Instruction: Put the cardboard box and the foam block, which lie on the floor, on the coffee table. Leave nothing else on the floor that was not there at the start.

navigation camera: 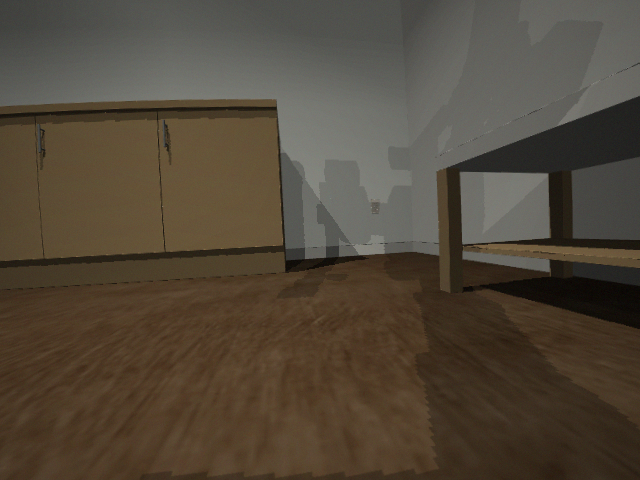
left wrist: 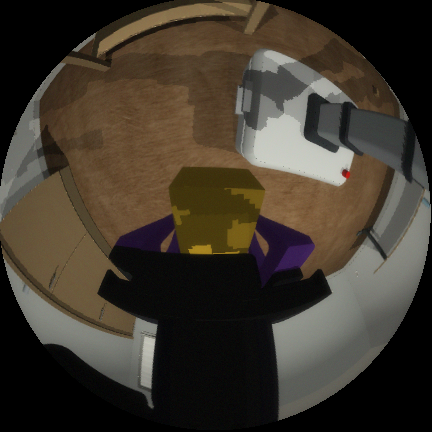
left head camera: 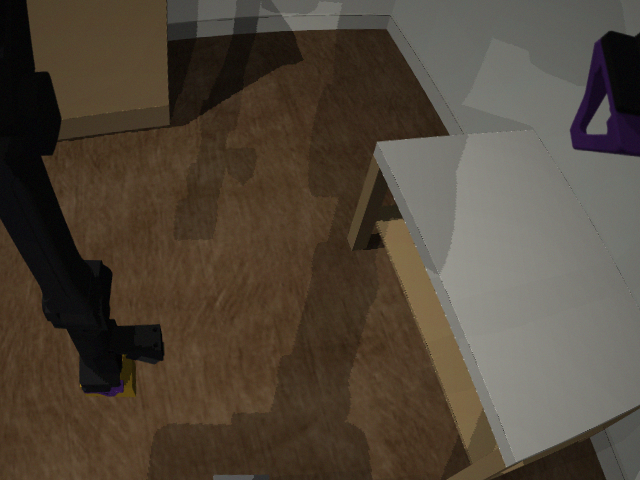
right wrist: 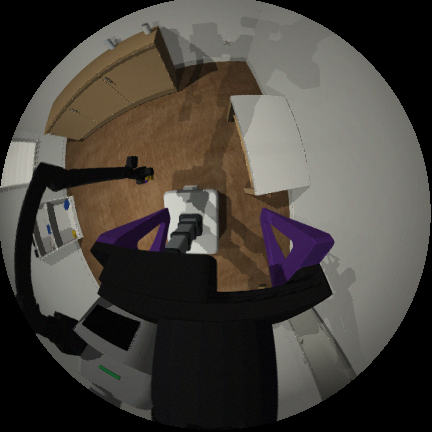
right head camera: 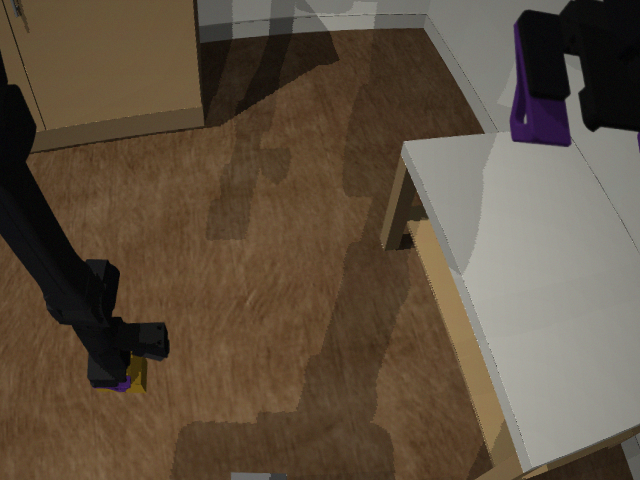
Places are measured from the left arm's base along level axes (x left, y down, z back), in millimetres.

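Pixels of known places: left gripper, fingertip midpoint: [left wrist: 213, 213] [left head camera: 110, 378] [right head camera: 122, 374]; right gripper, fingertip midpoint: [left head camera: 627, 146] [right wrist: 214, 212] [right head camera: 580, 137].
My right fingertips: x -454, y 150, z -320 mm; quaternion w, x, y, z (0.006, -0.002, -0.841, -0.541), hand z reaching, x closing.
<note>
For each thing: its top centre in the pictures, then the offset to it from my right fingertips. Level surfaces: height alone.
- yellow block at its top centre: [left wrist: 214, 240] [left head camera: 106, 370] [right head camera: 116, 366] dx +457, dy +662, dz -119 mm
- white-topped coffee table at its surface level: dy +858 mm
- small tan thing at its top centre: [right wrist: 261, 287] dx -672, dy +1258, dz +1382 mm
- leg at its top centre: [left head camera: 384, 159] [navigation camera: 447, 169] dx -173, dy +908, dz -823 mm
A yellow block [left head camera: 129, 376] [right head camera: 137, 376] [left wrist: 217, 205], which looks like the foam block, is between the fingers of my left gripper [left head camera: 107, 388] [right head camera: 118, 385]. This gripper is shut on it at the left, over the floor, apart from the table. My right gripper [right head camera: 594, 136] [right wrist: 214, 212] is open, with nothing between its wide-set fingers, high at the upper right. The white-topped coffee table [left head camera: 516, 258] [right head camera: 547, 258] [right wrist: 275, 145] stands at the right against the wall. A small tan thing [left wrist: 376, 91] [right wrist: 262, 286] lies on the floor; I cannot tell whether it is the cardboard box.
A wooden cabinet [left head camera: 103, 62] [right head camera: 124, 67] [right wrist: 115, 85] [navigation camera: 217, 180] stands at the upper left. My white base [left wrist: 280, 145] [right wrist: 175, 205] is on the floor left of the coffee table in the right wrist view. The table's near leg [navigation camera: 448, 232] and lower shelf show in the navigation view.
</note>
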